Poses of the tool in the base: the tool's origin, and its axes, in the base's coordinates. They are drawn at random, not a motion.
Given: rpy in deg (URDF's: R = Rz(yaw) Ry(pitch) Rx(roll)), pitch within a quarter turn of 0, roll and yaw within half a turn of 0; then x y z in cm.
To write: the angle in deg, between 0 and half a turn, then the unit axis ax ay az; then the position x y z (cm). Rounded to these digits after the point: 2 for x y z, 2 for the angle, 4 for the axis.
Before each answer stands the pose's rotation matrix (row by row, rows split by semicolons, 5 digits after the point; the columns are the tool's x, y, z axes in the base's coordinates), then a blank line. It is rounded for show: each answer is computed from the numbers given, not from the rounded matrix.
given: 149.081 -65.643 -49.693 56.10 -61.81 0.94
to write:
0.26679 -0.95702 0.11372; -0.31451 -0.19800 -0.92838; 0.91099 0.21191 -0.35381

129.98 0.7440 -0.5202 0.4192 56.10 -61.81 0.94
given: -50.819 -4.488 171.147 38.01 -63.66 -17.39
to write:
-0.98506 -0.15716 -0.07045; 0.15343 -0.61491 -0.77353; 0.07825 -0.77278 0.62984

170.09 0.0022 -0.4318 0.9020 38.01 -63.66 -17.39
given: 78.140 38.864 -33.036 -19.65 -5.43 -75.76
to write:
0.65275 0.62684 -0.42542; -0.42449 -0.16248 -0.89074; -0.62747 0.76202 0.16003

100.07 0.8393 0.1026 -0.5339 -19.65 -5.43 -75.76
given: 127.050 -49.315 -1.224 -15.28 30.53 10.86
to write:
0.65175 -0.61794 0.43973; -0.01393 -0.58945 -0.80769; 0.75831 0.52029 -0.39278

131.70 0.8893 -0.2133 0.4045 -15.28 30.53 10.86
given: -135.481 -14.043 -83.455 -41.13 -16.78 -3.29
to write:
0.11058 -0.68898 0.71630; -0.96379 -0.25030 -0.09197; 0.24265 -0.68019 -0.69171

156.31 -0.7319 0.5894 -0.3420 -41.13 -16.78 -3.29
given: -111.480 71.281 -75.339 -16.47 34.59 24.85
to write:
0.08123 -0.57732 0.81247; -0.31048 0.75995 0.57104; -0.94710 -0.29864 -0.11752

97.94 -0.4390 0.8883 0.1347 -16.47 34.59 24.85
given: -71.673 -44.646 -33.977 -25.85 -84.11 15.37
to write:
0.58999 0.72891 0.34728; -0.39761 -0.11205 0.91069; 0.70272 -0.67537 0.22371

98.58 -0.8020 -0.1797 -0.5696 -25.85 -84.11 15.37
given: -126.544 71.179 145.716 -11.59 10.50 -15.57
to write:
-0.26656 0.96373 0.01313; 0.18173 0.06363 -0.98129; -0.94653 -0.25919 -0.19210

134.23 0.5039 0.6696 -0.5457 -11.59 10.50 -15.57
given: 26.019 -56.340 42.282 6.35 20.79 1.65
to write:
0.41007 -0.87473 -0.25826; 0.37290 0.41921 -0.82777; 0.83234 0.24314 0.49809

80.58 0.5428 -0.5528 0.6323 6.35 20.79 1.65
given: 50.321 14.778 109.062 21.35 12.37 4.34
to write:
-0.31579 -0.66759 0.67424; 0.91390 -0.02297 0.40529; -0.25507 0.74418 0.61737

111.14 0.1817 0.4982 0.8478 21.35 12.37 4.34
